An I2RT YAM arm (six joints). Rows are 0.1 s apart.
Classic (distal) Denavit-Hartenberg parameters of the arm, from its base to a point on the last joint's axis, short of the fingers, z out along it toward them. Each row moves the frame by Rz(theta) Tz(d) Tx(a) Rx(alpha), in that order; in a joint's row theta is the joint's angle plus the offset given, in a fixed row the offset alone. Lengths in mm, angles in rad.
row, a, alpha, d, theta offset
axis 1, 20.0, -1.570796, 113.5, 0.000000
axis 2, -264.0, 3.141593, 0.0, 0.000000
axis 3, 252.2, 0.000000, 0.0, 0.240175
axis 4, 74.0, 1.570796, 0.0, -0.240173
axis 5, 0.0, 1.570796, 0.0, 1.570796
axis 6, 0.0, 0.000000, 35.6, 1.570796
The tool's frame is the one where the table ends.
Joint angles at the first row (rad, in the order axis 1, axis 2, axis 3, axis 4, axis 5, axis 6):
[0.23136, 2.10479, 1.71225, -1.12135, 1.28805, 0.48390]
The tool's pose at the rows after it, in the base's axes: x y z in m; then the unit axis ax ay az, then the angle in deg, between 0 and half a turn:
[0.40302, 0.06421, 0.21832, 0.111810, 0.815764, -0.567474, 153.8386]
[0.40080, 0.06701, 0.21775, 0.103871, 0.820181, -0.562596, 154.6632]
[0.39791, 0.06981, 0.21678, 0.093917, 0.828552, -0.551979, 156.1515]
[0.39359, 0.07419, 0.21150, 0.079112, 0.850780, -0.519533, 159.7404]
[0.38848, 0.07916, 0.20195, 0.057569, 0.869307, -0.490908, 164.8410]
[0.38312, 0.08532, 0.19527, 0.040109, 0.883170, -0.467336, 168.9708]
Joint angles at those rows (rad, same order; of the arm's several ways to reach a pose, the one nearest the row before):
[0.24166, 2.10480, 1.71228, -1.14234, 1.28004, 0.48733]
[0.24929, 2.10477, 1.71221, -1.16290, 1.26478, 0.49000]
[0.25692, 2.10478, 1.71263, -1.19114, 1.23312, 0.49151]
[0.26723, 2.11088, 1.71225, -1.23506, 1.14195, 0.49308]
[0.27904, 2.12958, 1.71149, -1.29414, 1.05116, 0.49341]
[0.29432, 2.14255, 1.70993, -1.34183, 0.97600, 0.49345]

